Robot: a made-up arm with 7 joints.
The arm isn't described. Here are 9 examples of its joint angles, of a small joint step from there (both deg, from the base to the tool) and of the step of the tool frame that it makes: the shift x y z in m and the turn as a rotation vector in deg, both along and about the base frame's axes.
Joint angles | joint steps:
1: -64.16 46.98 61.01 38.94 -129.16 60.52 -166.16 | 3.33 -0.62 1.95 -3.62 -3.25 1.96 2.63
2: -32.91 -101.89 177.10 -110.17 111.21 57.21 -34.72 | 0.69 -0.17 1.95 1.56 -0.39 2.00 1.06
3: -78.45 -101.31 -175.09 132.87 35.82 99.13 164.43 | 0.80 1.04 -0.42 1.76 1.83 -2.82 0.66
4: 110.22 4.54 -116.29 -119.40 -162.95 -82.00 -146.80 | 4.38 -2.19 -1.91 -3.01 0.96 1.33 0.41
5: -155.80 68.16 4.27 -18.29 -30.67 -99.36 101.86 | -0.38 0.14 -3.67 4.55 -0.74 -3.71 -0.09
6: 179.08 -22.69 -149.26 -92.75 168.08 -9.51 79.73 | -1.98 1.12 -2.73 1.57 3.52 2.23 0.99
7: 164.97 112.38 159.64 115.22 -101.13 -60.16 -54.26 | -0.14 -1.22 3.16 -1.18 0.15 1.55 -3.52
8: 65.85 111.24 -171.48 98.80 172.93 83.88 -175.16 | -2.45 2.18 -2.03 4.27 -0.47 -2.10 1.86
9: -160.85 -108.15 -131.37 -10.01 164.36 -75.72 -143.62 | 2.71 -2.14 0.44 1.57 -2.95 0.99 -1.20
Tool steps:
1: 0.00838 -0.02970 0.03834 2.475 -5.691 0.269
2: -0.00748 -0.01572 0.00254 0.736 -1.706 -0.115
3: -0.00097 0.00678 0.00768 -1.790 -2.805 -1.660
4: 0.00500 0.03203 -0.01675 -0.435 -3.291 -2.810
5: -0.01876 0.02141 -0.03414 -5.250 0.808 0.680
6: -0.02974 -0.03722 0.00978 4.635 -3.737 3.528
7: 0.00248 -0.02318 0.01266 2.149 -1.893 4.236
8: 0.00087 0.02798 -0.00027 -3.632 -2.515 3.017
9: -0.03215 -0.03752 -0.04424 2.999 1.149 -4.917
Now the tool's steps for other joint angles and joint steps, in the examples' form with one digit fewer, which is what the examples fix.
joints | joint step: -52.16 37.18 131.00 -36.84 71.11 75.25 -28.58 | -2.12 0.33 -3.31 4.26 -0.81 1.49 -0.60
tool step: -0.0131 -0.0228 0.0324 5.48 2.44 4.42
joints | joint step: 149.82 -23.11 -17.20 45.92 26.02 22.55 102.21 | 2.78 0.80 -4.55 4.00 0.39 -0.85 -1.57
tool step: -0.0177 -0.0540 -0.0236 3.74 -2.40 1.91
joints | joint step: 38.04 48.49 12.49 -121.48 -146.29 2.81 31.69 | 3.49 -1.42 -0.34 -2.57 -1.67 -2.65 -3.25
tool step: -0.0072 0.0117 -0.0243 -3.59 2.12 -0.70
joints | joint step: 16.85 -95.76 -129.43 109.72 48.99 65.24 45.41 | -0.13 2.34 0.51 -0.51 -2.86 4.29 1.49
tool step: -0.0119 -0.0030 0.0164 3.87 0.17 -3.11
